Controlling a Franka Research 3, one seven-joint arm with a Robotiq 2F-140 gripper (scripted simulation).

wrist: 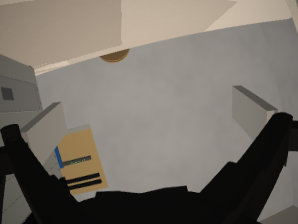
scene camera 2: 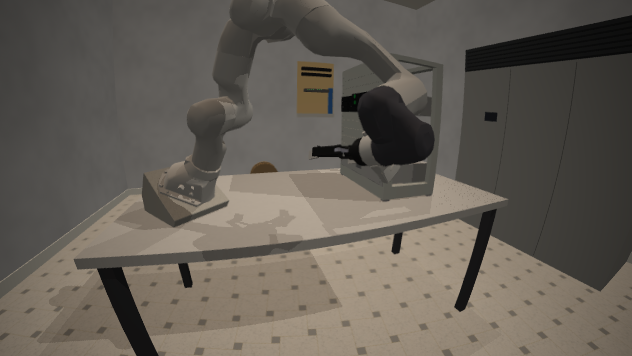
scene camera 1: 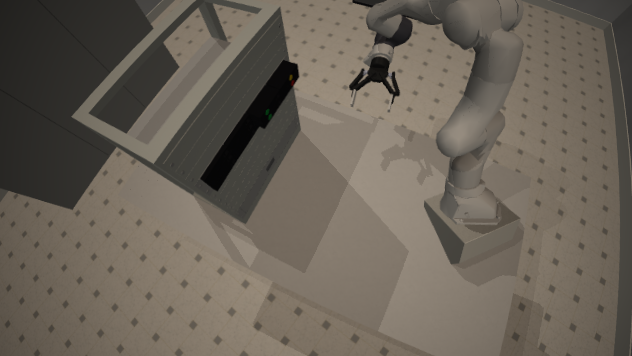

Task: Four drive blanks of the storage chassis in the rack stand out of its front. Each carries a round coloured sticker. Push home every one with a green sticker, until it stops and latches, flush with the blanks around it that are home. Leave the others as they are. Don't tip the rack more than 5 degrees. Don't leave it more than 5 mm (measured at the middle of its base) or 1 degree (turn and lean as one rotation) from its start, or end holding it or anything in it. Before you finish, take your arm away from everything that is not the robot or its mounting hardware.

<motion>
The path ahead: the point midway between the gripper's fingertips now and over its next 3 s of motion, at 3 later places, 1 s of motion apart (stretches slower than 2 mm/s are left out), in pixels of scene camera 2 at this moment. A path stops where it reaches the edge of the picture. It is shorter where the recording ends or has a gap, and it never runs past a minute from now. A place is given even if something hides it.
My gripper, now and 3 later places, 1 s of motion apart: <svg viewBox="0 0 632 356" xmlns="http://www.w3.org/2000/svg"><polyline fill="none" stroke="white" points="330,157 339,164 346,168 351,168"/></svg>
</motion>
